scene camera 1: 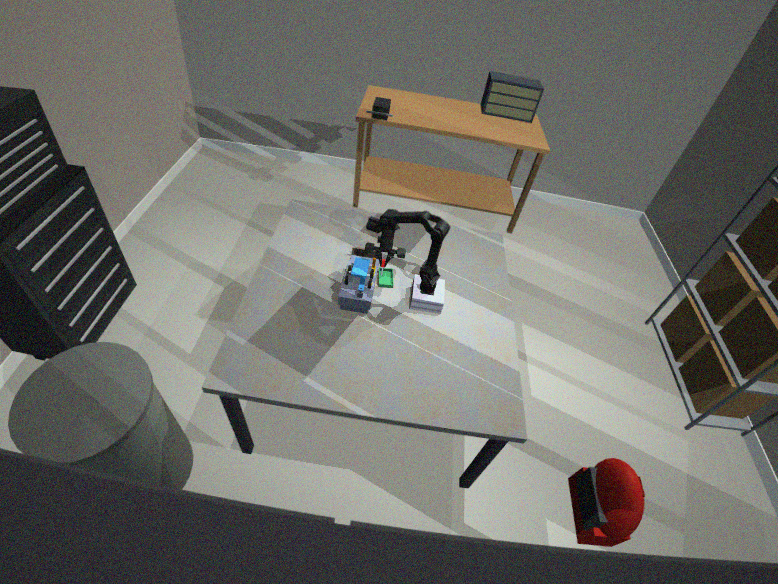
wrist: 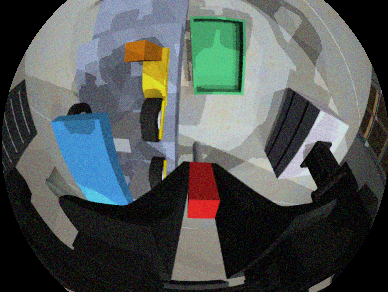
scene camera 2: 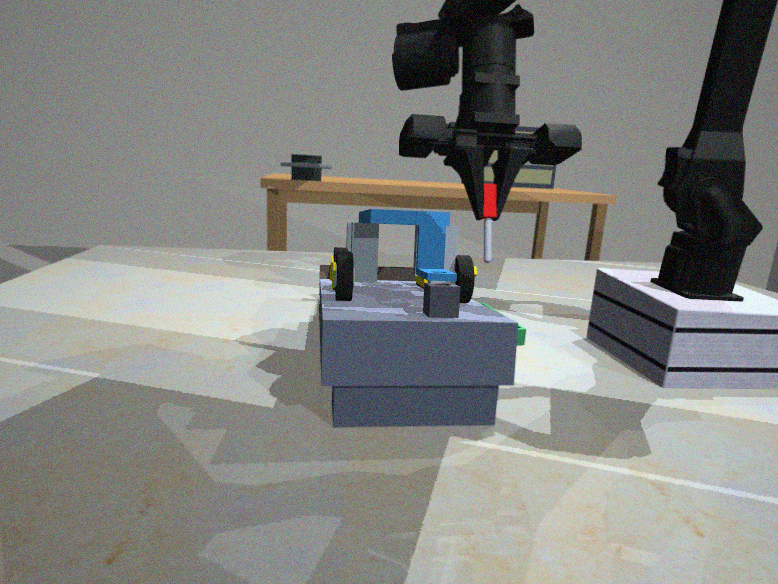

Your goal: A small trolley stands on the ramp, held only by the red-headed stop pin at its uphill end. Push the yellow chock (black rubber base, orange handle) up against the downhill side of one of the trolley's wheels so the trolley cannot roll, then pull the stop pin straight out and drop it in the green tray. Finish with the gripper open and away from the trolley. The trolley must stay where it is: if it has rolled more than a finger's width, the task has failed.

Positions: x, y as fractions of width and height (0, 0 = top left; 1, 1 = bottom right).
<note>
My gripper (scene camera 2: 0.63, 0.38) carries a red-headed stop pin (scene camera 2: 0.63, 0.36). Also in view: a trolley (scene camera 2: 0.56, 0.43) and a yellow chock (wrist: 0.40, 0.20).
The red-headed stop pin is seen too in the wrist view (wrist: 0.52, 0.67). The trolley shows as well in the wrist view (wrist: 0.23, 0.50). My gripper shows as well in the wrist view (wrist: 0.51, 0.58).
</note>
